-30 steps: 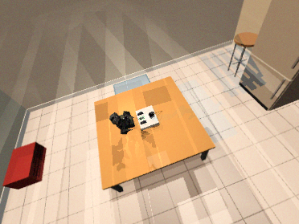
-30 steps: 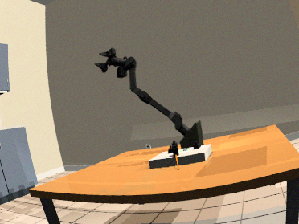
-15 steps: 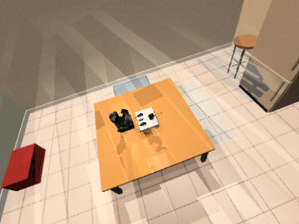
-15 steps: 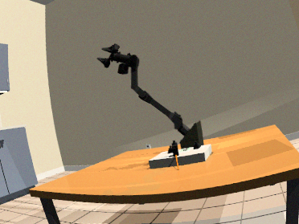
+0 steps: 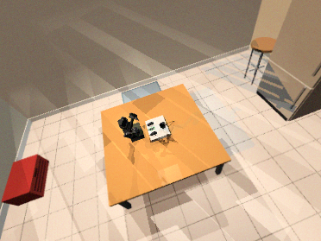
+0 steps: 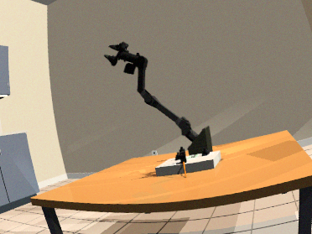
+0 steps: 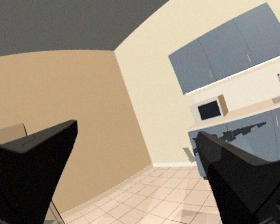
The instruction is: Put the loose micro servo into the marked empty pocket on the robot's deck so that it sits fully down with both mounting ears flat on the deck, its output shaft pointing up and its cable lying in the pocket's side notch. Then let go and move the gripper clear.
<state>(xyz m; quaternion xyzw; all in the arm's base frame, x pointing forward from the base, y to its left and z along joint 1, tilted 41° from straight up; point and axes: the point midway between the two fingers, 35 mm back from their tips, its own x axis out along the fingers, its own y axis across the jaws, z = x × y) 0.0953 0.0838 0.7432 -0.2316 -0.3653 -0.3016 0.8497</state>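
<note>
The white deck is 250 mm ahead of my gripper tip, 410 mm to the left of it and 740 mm below it.
</note>
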